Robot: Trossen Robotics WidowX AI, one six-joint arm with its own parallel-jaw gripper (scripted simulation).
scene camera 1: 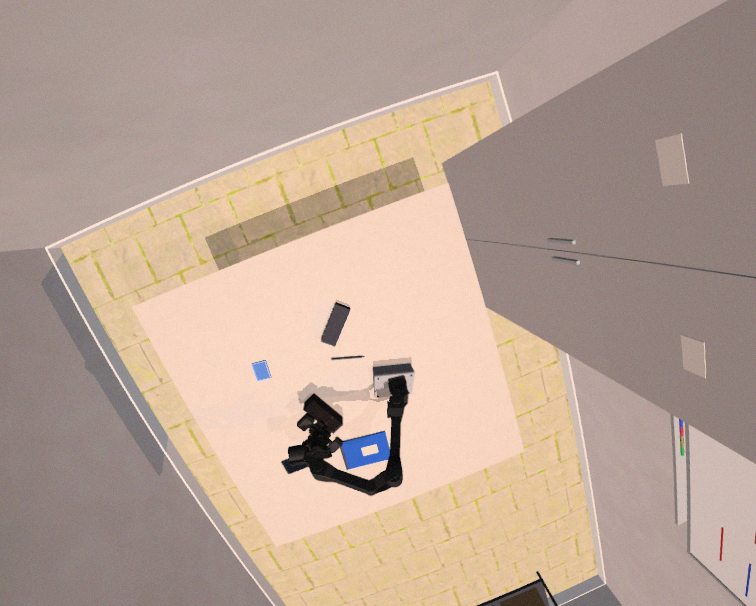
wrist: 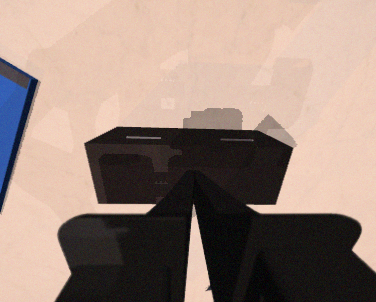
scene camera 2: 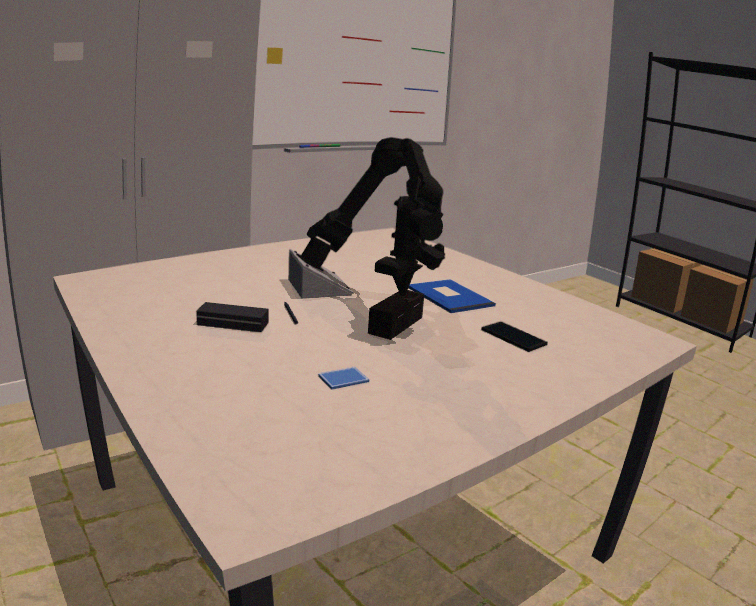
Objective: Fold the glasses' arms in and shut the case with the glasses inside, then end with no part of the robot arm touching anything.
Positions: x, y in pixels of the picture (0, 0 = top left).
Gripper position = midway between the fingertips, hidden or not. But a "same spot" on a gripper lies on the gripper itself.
Labels:
My gripper shows in scene camera 1 (321, 421), in the wrist view and in scene camera 2. One and the same spot on my gripper: (scene camera 2: 403, 282) is (wrist: 227, 192).

